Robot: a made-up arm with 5 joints.
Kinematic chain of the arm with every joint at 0, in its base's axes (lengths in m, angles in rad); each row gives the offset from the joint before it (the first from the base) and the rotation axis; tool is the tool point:
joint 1: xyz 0 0 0.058 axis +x
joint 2: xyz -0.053 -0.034 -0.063 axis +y
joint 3: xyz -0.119 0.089 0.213 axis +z
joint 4: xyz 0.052 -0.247 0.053 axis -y
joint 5: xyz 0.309 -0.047 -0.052 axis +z
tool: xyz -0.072 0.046 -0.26
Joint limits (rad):
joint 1: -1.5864..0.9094
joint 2: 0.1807..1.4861
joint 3: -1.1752..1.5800
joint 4: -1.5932..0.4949
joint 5: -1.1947..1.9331
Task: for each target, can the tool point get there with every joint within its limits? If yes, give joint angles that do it. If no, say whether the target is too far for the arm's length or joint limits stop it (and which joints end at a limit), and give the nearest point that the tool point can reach.
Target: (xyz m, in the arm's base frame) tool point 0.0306 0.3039 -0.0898
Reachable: yes | joints 0.3156 0.6072 1.2580 -0.1913 -0.6461
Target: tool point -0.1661 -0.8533 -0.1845
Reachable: no: joint limits stop it (at a limit: joint 3, joint 4, joint 5) | nearest point -0.1312 -0.5465 -0.0973 | short by 0.321 m
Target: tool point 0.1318 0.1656 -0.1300
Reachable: yes | joints 0.2495 0.4431 0.8932 -0.0842 -0.1274
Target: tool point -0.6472 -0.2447 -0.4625
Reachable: no: joint limits stop it (at a limit: joint 1, joint 2, joint 3, joint 5) | nearest point -0.4058 -0.1795 -0.2860 | short by 0.306 m
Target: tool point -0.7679 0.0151 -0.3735
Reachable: no: joint limits stop it (at a limit: joint 1, joint 2, joint 3, joint 4, joint 5) | nearest point -0.6172 0.0189 -0.0977 | short by 0.314 m
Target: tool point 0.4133 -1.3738 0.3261
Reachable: no: too far | nearest point 0.0518 -0.5543 0.1662 | short by 0.910 m
